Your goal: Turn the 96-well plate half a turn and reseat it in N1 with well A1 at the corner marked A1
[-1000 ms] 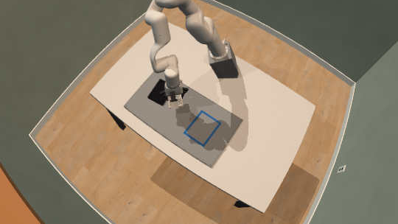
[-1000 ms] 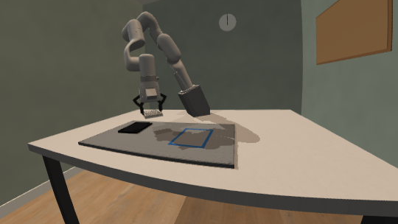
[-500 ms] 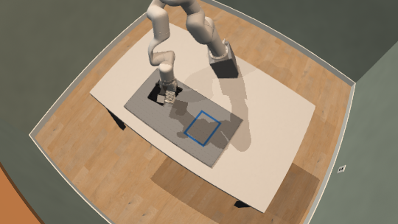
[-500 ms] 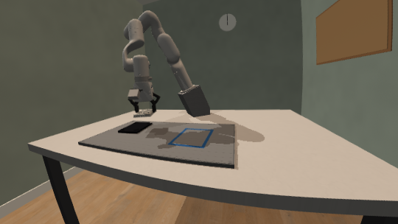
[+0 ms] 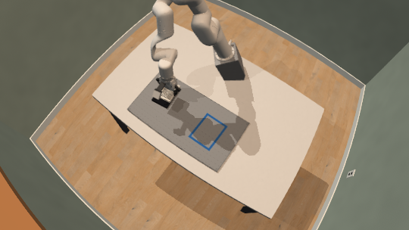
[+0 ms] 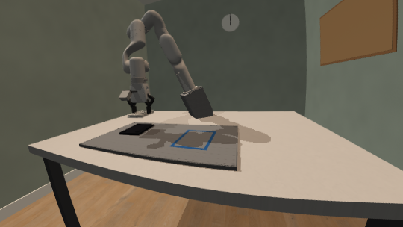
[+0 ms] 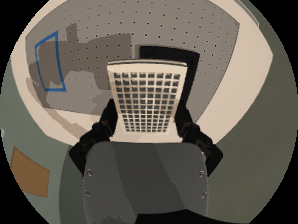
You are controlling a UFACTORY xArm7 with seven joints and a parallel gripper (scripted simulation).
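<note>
Now: the black plate nest N1 10 cm below my hand, 4 cm to the right of it and 1 cm behind it. Also, from my hand: white 96-well plate (1 cm below).
</note>
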